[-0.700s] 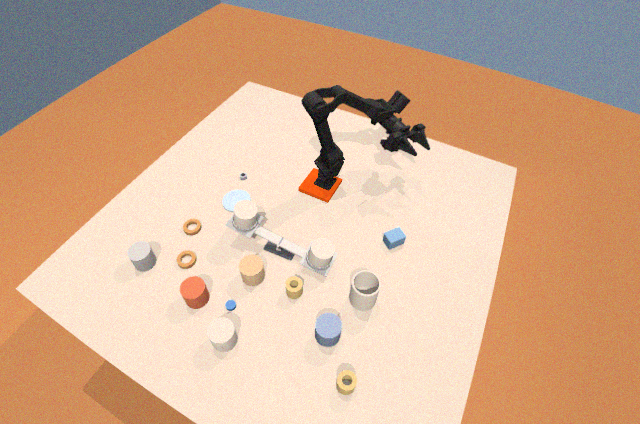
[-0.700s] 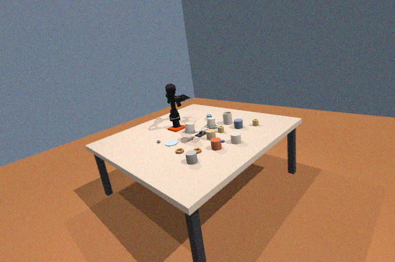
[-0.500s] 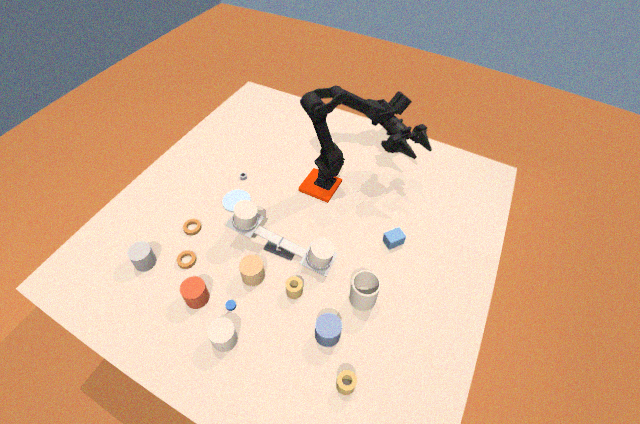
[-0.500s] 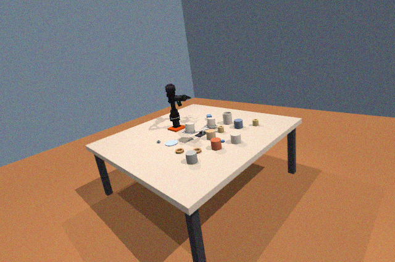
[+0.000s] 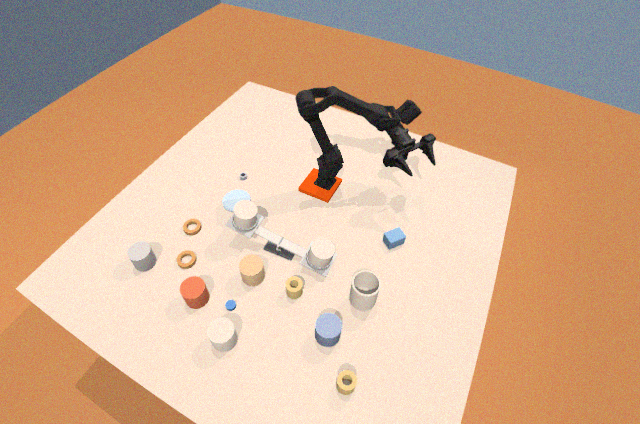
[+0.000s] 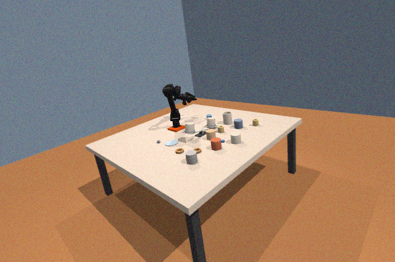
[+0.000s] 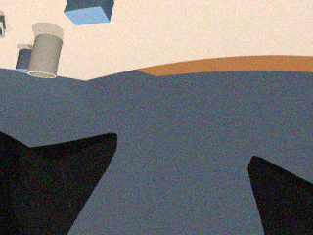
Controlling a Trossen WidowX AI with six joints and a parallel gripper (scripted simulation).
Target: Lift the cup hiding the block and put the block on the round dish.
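My gripper tip is now 35 cm short of the pale grey cup, 16 cm to the left of it and 13 cm above it. The rest, counted from my gripper tip: balance (36 cm ahead, 31 cm to the right, 15 cm below); blue block (16 cm ahead, 1 cm to the right, 17 cm below); grey block (35 cm ahead, 18 cm to the right, 15 cm below).
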